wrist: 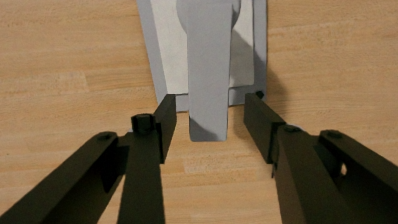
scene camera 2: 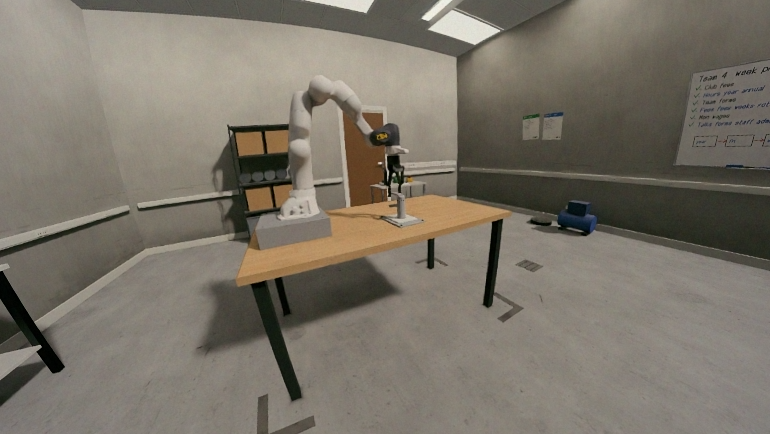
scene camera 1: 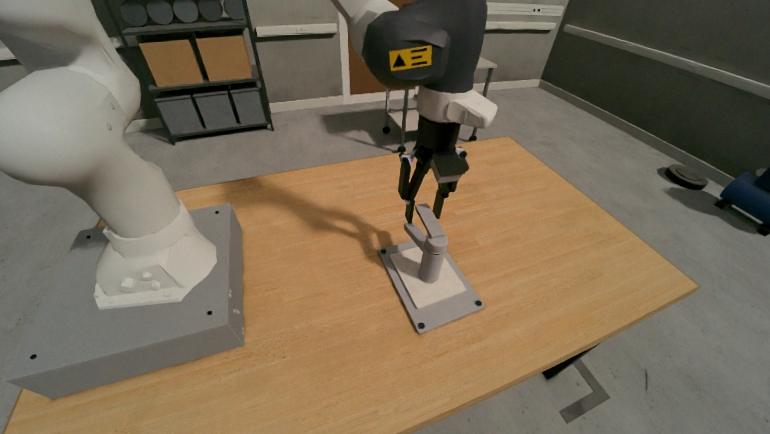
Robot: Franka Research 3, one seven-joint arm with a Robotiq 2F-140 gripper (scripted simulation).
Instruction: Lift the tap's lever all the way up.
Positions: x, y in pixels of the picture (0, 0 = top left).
Labels:
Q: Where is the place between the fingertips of the gripper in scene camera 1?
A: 422, 217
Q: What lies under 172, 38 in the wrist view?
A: A tap.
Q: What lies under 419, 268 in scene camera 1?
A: A tap.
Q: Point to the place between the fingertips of the gripper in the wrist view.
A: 210, 108

